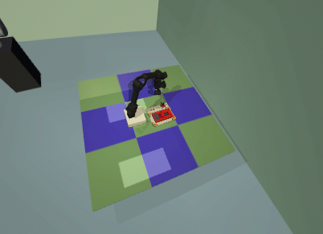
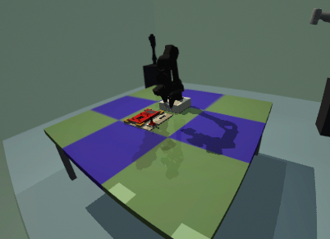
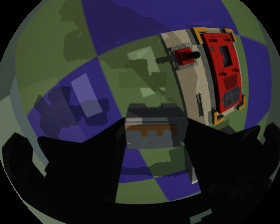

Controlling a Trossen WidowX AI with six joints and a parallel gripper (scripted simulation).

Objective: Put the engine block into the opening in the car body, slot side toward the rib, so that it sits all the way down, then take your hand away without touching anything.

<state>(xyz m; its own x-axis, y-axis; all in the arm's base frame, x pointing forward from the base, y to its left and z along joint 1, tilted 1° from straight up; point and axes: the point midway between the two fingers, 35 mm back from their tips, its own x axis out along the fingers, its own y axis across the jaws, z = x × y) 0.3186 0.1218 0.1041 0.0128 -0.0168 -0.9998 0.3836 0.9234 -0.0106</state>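
Right now the engine block is right at my gripper tip.
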